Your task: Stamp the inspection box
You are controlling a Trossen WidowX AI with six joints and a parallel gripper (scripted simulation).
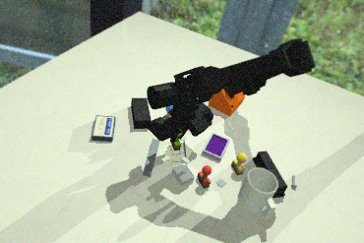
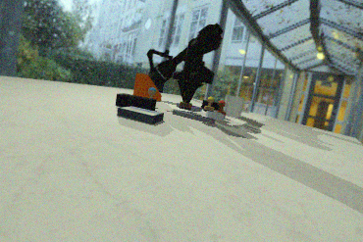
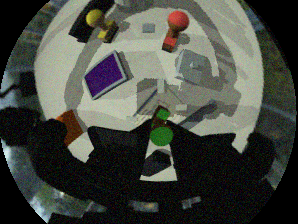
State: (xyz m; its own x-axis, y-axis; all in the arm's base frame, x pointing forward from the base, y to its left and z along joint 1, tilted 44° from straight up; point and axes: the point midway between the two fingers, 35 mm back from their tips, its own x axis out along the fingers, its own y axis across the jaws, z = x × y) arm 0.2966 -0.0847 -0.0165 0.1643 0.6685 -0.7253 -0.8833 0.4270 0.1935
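Right now the card is 40 mm below my gripper tip. Round my gripper tip: green-knobbed stamp (right at my gripper tip); then grey bar (70 mm ahead, 40 mm to the right, 30 mm below); then grey square tile (80 mm ahead, 60 mm to the left, 20 mm below).
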